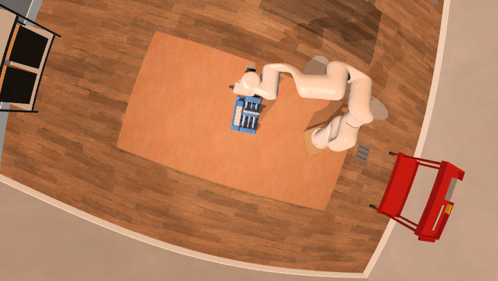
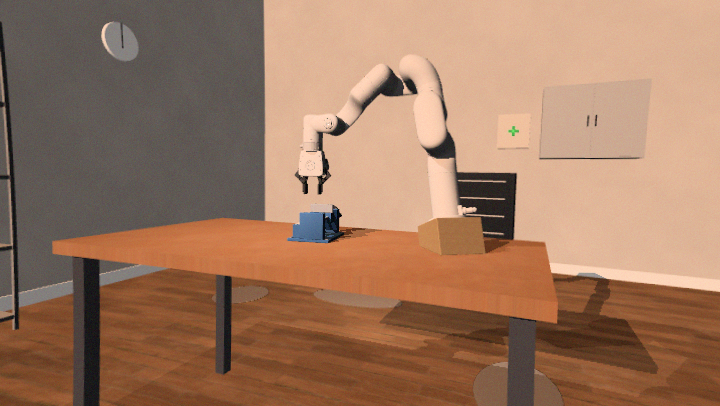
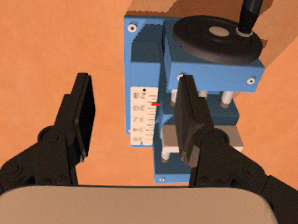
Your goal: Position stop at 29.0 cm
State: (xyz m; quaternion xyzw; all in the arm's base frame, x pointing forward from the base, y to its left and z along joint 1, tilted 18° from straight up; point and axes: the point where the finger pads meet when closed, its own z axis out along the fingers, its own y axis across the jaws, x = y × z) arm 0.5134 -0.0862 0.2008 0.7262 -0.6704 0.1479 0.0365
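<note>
My hand is 10 cm past the black crank handle, 4 cm to the left of it and 10 cm above it. The rest, counted from my hand: stop block (7 cm behind, 9 cm to the left, 8 cm below); black handwheel (9 cm behind, 2 cm to the right, 10 cm below).
</note>
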